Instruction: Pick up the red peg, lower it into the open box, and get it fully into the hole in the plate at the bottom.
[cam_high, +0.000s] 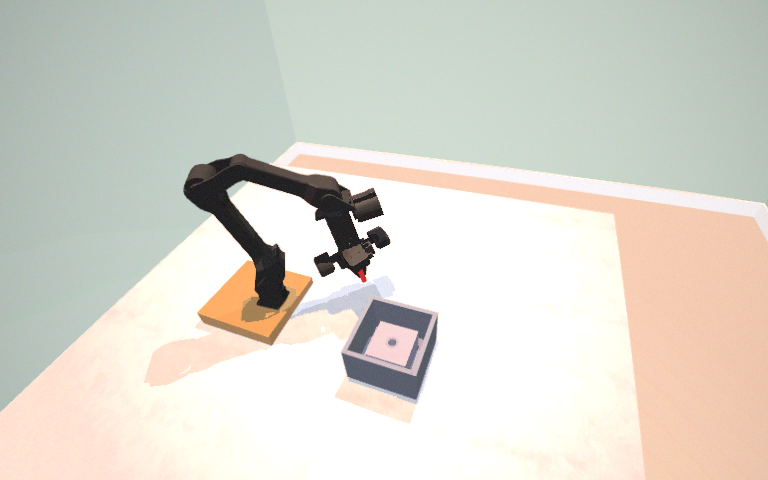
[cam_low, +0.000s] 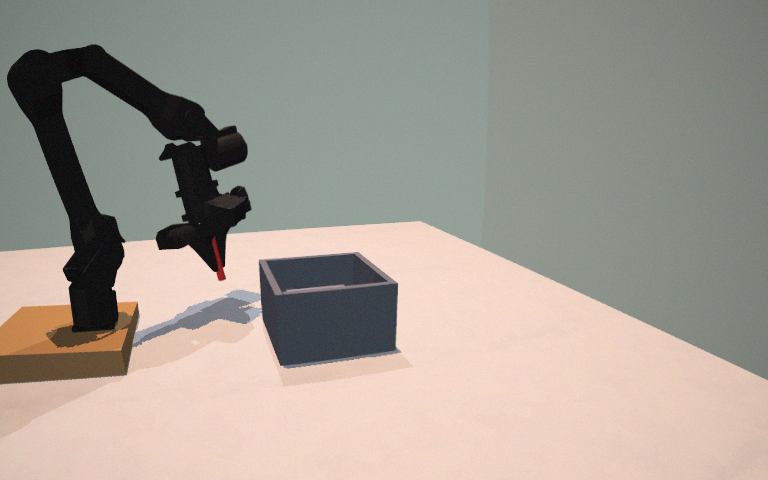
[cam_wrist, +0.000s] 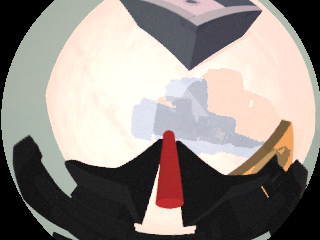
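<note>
The pale plate lies 12 cm ahead of my gripper tip, 17 cm to the right of it and 2 cm below it. The rest, counted from my gripper tip: red peg: 2 cm above; grey box: 12 cm ahead, 17 cm to the right, 4 cm below.
</note>
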